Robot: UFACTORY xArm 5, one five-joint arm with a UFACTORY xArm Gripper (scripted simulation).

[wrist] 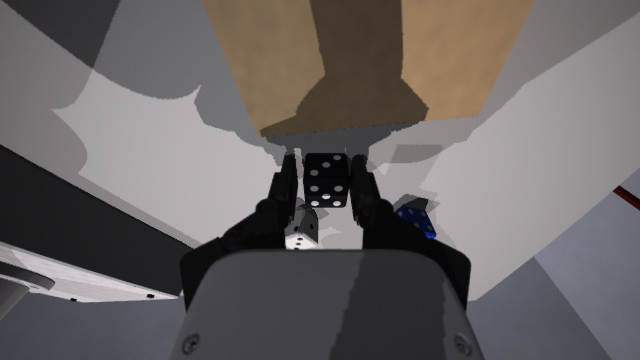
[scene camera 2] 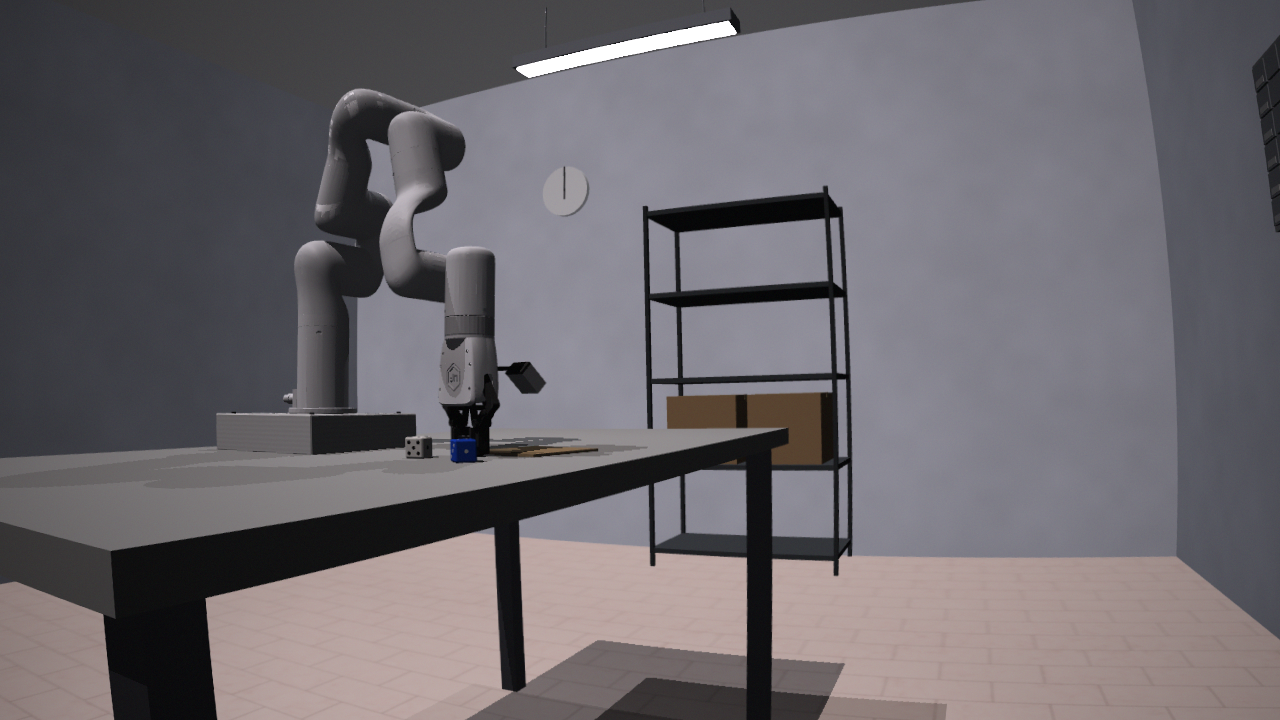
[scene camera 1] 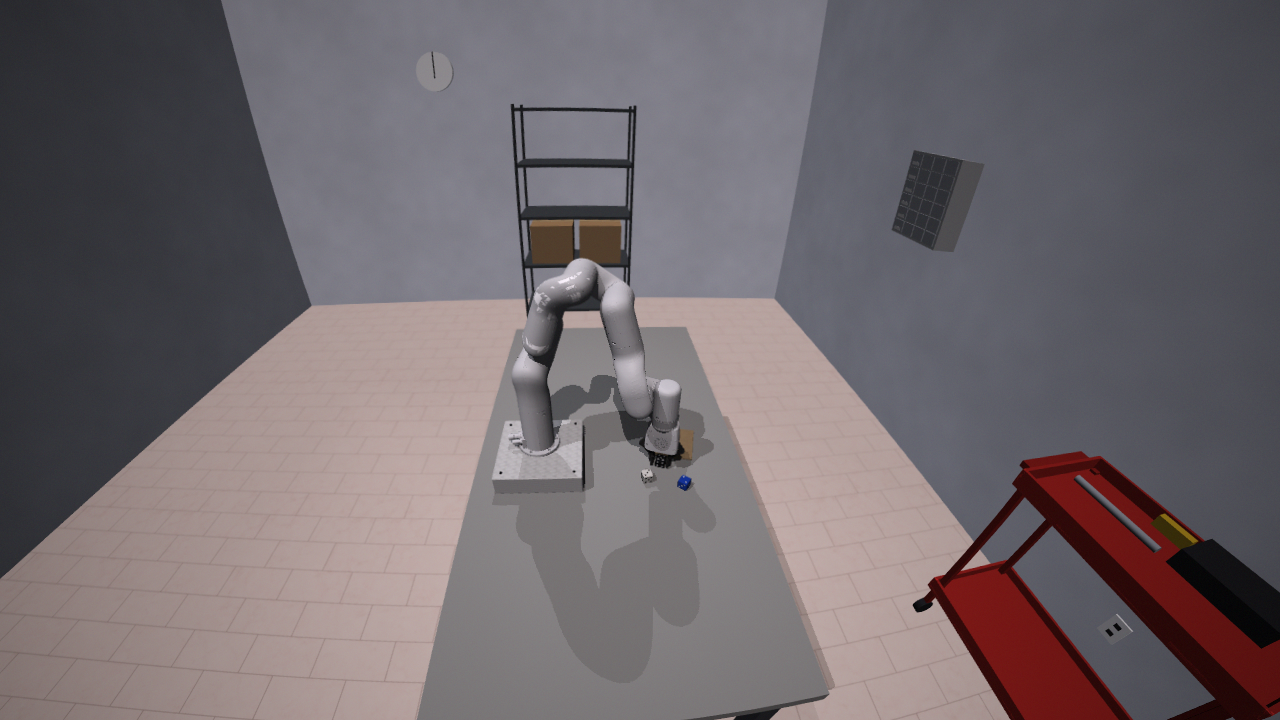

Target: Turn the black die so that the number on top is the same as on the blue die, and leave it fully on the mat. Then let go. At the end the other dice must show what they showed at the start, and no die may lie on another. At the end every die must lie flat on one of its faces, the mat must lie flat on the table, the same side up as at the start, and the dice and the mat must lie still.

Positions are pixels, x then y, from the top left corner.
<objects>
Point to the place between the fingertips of my gripper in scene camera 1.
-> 659, 463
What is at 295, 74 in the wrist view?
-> A tan mat.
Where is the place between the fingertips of my gripper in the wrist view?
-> At 323, 169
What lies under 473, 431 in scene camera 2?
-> My gripper.
</objects>
